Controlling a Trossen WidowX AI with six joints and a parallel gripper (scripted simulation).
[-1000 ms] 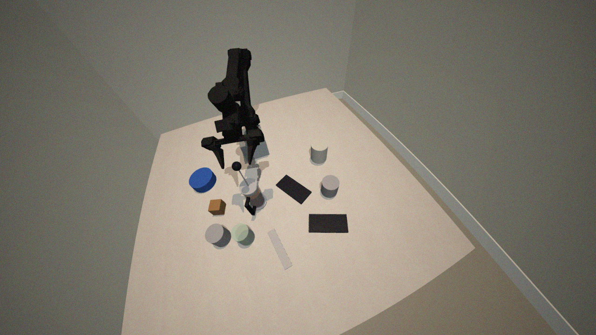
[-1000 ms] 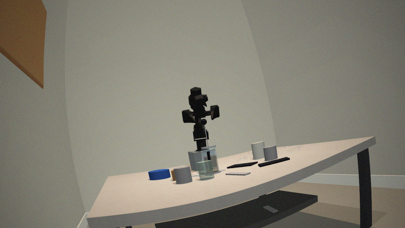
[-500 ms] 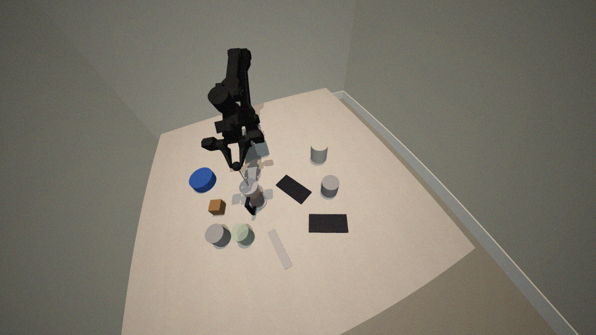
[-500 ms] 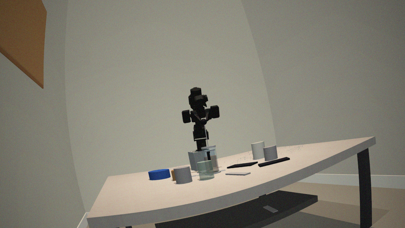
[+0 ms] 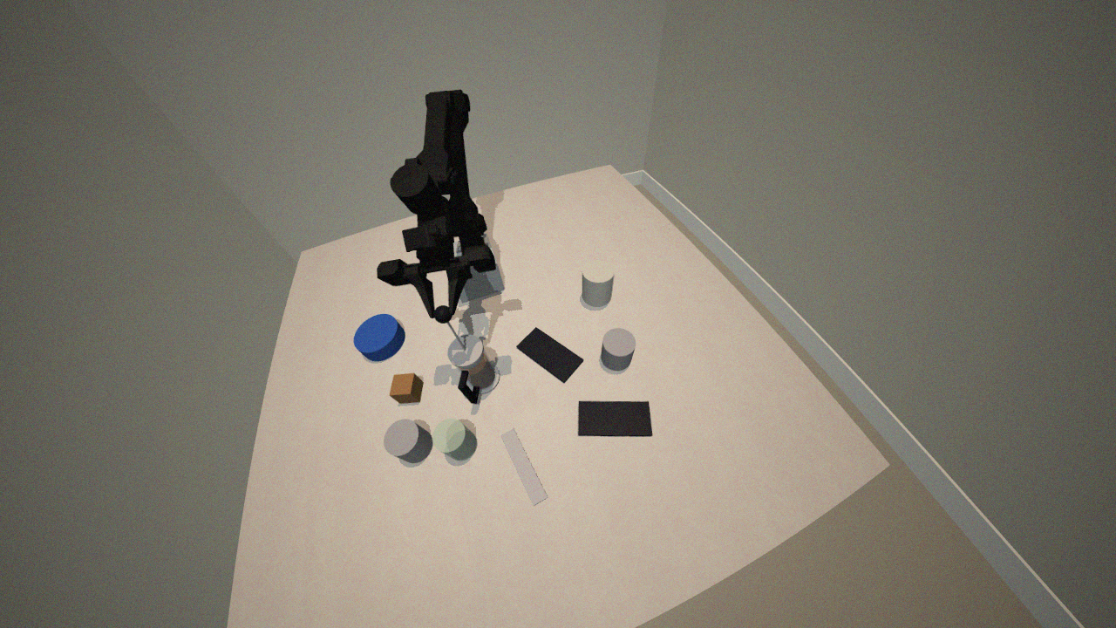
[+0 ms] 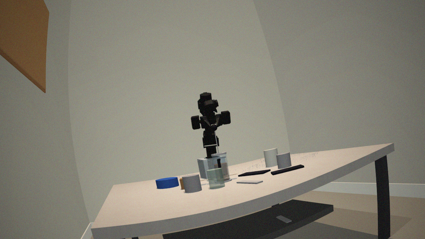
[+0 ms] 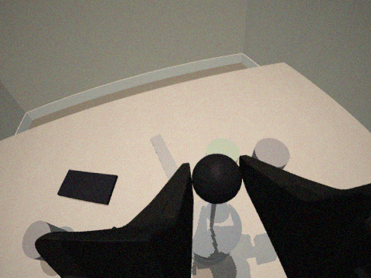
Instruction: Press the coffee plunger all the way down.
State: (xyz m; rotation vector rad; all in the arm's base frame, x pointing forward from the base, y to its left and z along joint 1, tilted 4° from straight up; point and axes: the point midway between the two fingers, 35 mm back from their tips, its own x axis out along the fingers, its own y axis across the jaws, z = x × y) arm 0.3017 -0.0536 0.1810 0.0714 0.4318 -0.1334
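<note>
Now: gripper tip 13 cm above the glass coffee press and 1 cm short of it. Also, from my gripper tip: brown cube 24 cm below, 17 cm to the right, 3 cm behind; blue disc 25 cm to the right, 24 cm below, 20 cm behind; pale green cylinder 22 cm below, 13 cm ahead, 7 cm to the right.
</note>
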